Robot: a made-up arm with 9 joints. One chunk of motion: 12 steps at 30 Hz.
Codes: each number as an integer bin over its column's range. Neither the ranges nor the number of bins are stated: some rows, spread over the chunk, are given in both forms.
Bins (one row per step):
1: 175 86 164 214 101 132
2: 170 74 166 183 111 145
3: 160 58 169 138 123 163
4: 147 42 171 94 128 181
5: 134 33 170 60 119 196
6: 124 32 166 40 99 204
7: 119 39 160 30 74 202
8: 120 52 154 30 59 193
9: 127 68 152 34 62 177
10: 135 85 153 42 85 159
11: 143 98 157 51 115 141
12: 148 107 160 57 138 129
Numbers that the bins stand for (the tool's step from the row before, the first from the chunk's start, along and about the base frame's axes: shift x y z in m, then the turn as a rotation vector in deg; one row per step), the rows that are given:
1: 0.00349 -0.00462 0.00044 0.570 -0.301 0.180
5: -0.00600 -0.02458 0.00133 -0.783 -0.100 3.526
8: -0.00924 -0.01742 -0.00105 -1.046 -0.771 3.369
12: -0.00276 0.00328 -0.00016 -0.809 0.112 0.023
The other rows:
2: 0.00233 -0.00914 0.00074 0.298 -0.189 0.860
3: 0.00002 -0.01516 0.00118 -0.098 -0.055 1.801
4: -0.00299 -0.02119 0.00148 -0.484 0.001 2.742
6: -0.00831 -0.02495 0.00074 -0.959 -0.324 3.944
7: -0.00947 -0.02232 -0.00016 -1.046 -0.603 3.839
9: -0.00762 -0.01140 -0.00135 -1.011 -0.737 2.533
10: -0.00576 -0.00500 -0.00120 -0.941 -0.480 1.592
11: -0.00391 -0.00011 -0.00060 -0.862 -0.145 0.651

